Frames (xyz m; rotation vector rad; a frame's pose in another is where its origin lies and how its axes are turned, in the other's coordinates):
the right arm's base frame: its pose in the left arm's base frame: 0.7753 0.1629 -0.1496 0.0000 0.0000 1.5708
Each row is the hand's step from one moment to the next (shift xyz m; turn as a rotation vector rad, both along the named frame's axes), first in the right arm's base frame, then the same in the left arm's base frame.
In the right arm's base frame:
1: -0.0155 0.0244 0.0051 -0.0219 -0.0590 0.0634
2: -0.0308 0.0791 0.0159 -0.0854 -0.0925 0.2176
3: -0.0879 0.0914 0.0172 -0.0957 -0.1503 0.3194
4: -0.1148 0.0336 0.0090 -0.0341 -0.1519 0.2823
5: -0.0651 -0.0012 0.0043 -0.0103 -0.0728 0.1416
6: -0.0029 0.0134 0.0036 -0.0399 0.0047 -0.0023
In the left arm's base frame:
1: -0.0244 -0.0155 0.0051 0.0590 -0.0219 0.0634
2: -0.0791 -0.0308 0.0159 0.0925 -0.0854 0.2176
3: -0.0914 -0.0879 0.0172 0.1503 -0.0957 0.3194
4: -0.0336 -0.1148 0.0090 0.1519 -0.0341 0.2823
5: 0.0012 -0.0651 0.0043 0.0728 -0.0103 0.1416
6: -0.0134 -0.0029 0.0036 -0.0047 -0.0399 -0.0023

